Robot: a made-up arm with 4 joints.
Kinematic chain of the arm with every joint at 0, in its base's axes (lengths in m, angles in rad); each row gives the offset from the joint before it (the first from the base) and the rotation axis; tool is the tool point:
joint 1: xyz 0 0 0.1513 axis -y
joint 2: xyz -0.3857 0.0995 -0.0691 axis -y
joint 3: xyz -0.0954 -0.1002 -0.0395 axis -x
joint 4: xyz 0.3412 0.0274 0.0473 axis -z
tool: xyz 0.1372 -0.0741 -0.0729
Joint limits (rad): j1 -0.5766..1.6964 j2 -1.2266..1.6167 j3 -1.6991..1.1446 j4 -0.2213..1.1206
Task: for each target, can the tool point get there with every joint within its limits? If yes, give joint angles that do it. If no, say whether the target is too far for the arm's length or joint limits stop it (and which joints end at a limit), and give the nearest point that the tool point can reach.
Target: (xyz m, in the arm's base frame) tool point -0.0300 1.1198 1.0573
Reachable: no: too far | nearest point -0.1167 0.0266 0.6194 | short by 1.181 m
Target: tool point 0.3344 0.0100 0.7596
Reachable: no: joint limits stop it (at a limit: joint 1, joint 4) | nearest point -0.0249 0.0024 0.5240 | short by 0.430 m
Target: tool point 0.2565 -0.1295 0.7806
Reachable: no: joint limits stop it (at a limit: joint 1, joint 4) | nearest point -0.0449 -0.0272 0.5478 | short by 0.394 m
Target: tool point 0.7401 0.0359 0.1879
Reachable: no: joint limits stop it (at a limit: joint 1, joint 4) | nearest point 0.4521 0.0111 -0.0018 | short by 0.346 m
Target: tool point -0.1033 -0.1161 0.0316
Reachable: yes | joints 1.4136 0.8707 -0.2394 0.8647
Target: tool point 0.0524 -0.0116 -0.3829
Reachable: yes | joints 0.7997 -0.9743 -1.2653 0.6938
